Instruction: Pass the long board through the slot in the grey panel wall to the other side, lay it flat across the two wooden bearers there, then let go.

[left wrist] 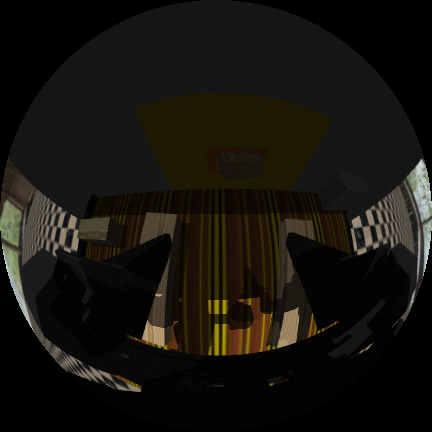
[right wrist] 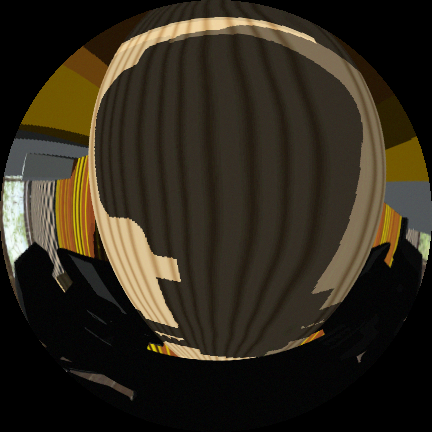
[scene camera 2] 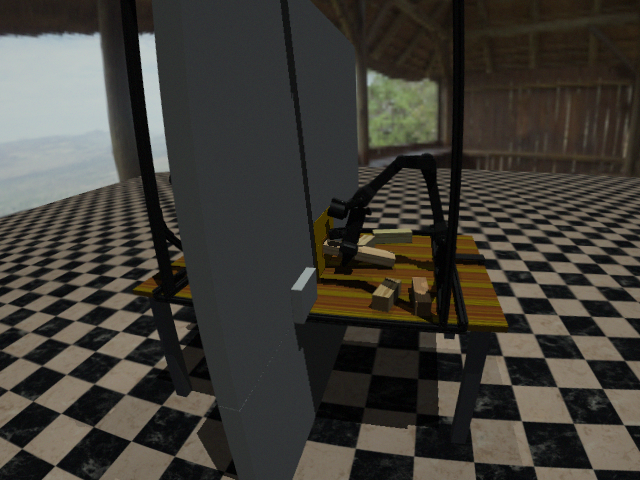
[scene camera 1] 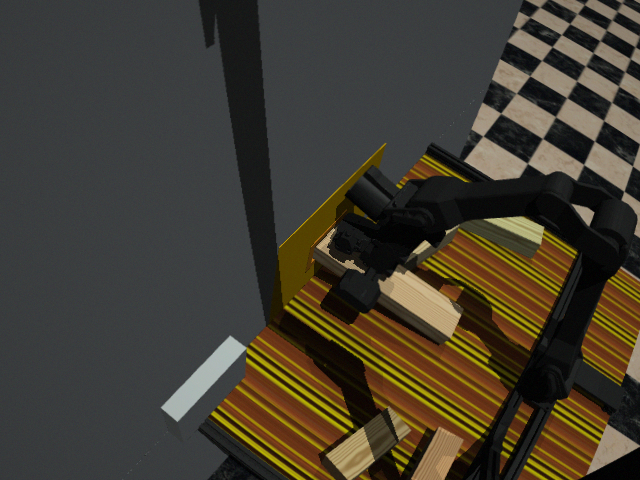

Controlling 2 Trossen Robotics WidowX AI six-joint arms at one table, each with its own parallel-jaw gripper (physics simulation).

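Places are measured from the left arm's base along level axes (x ahead, y left, z up), in millimetres.
Where they show: left gripper, fingertip midpoint: (left wrist: 230, 239); right gripper, fingertip midpoint: (scene camera 2: 343, 263); right arm's base, link origin: (scene camera 1: 539, 388).
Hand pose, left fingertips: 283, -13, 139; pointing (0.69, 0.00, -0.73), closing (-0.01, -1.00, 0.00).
Observation:
Things, the pixels of their centre, and the offset from my left fingertips, as dx, dy, dz. "spot": a spot on its surface instead. Level surfaces: height alone.
- long pale board, body centre: (right wrist: 237, 306) (scene camera 1: 369, 270) (left wrist: 224, 131) (scene camera 2: 348, 250) +282, -8, -96
- striped table, surface height: dz -158
- yellow plate, surface spot: (scene camera 1: 296, 259) spot: +201, -109, -33
- board's end, surface spot: (left wrist: 240, 164) spot: +120, -24, -51
- small grey block, surface spot: (scene camera 1: 204, 378) spot: +216, -331, -58
The long pale board (scene camera 1: 413, 295) (scene camera 2: 375, 256) (right wrist: 225, 181) lies tilted on the striped table (scene camera 1: 309, 381), with its front end in the slot of the yellow plate (scene camera 1: 296, 259) (scene camera 2: 320, 233) on the grey panel wall (scene camera 1: 151, 190) (scene camera 2: 237, 190). My right gripper (scene camera 1: 366, 257) (scene camera 2: 347, 250) is shut on the board near the plate. In the left wrist view the board's end (left wrist: 240, 164) shows in the slot of the yellow plate (left wrist: 233, 120). My left gripper (left wrist: 230, 239) is open and empty, back from the wall. The two wooden bearers (left wrist: 160, 223) (left wrist: 298, 225) lie below its fingers.
Loose wooden blocks lie on the right arm's side: two at the near edge (scene camera 1: 366, 443) (scene camera 1: 437, 454) (scene camera 2: 385, 294) (scene camera 2: 420, 290) and one behind the arm (scene camera 1: 509, 233) (scene camera 2: 391, 235). A small grey block (scene camera 1: 204, 378) (scene camera 2: 303, 292) sticks out of the wall. Another block (left wrist: 98, 230) lies left of the bearers.

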